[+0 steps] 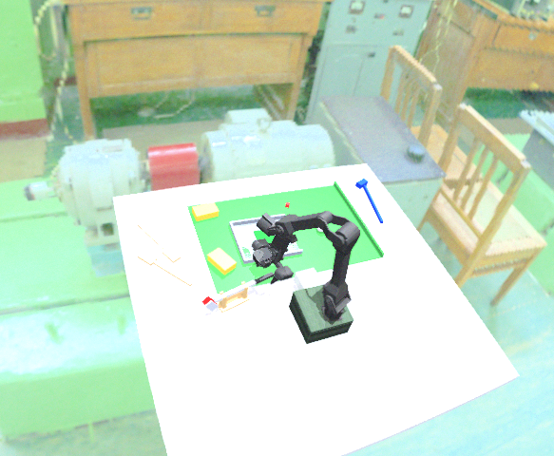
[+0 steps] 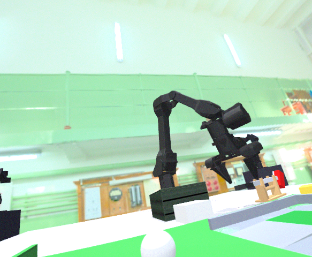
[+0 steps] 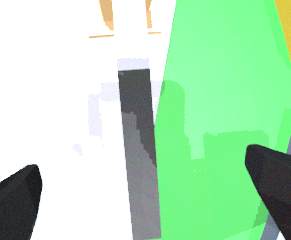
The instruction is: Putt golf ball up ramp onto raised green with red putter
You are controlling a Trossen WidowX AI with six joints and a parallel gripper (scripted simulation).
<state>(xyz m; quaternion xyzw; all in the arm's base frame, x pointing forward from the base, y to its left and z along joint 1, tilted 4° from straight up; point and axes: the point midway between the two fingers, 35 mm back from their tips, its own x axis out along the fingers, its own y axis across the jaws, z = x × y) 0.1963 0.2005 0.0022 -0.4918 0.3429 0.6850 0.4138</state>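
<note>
My gripper tip is now 10 cm to the right of the red putter, 5 cm past it and 2 cm above it. The rest, counted from my gripper tip: white golf ball 30 cm to the right, 29 cm ahead, 5 cm below; then small red marker 44 cm ahead, 18 cm to the right, 6 cm below.
</note>
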